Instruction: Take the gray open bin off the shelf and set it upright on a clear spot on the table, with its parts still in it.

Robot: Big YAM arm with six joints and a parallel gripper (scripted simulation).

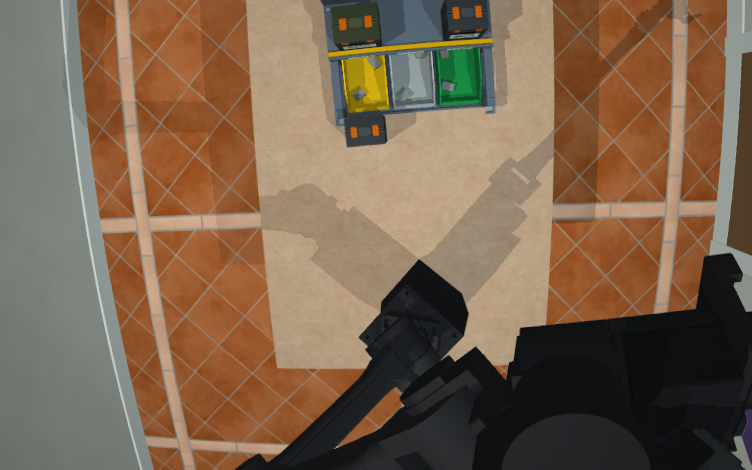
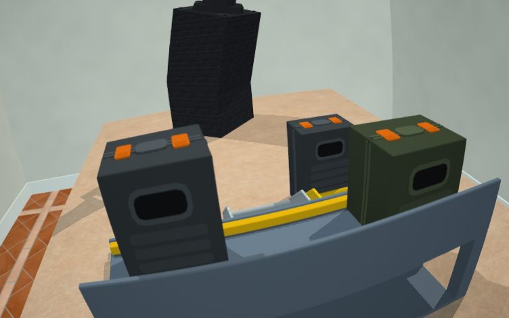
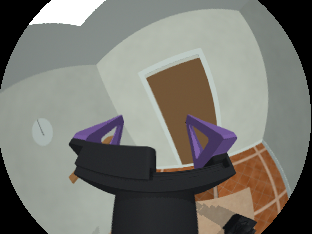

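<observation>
Right now my hand is 99 cm above the gray open bin, 25 cm to the right of it and 20 cm short of it. From my hand the other things lie so: green bin 99 cm below, 22 cm ahead, 14 cm to the left; then yellow bin 99 cm below, 36 cm to the left, 19 cm ahead; then yellow rail 92 cm below, 26 cm to the left, 26 cm ahead.
</observation>
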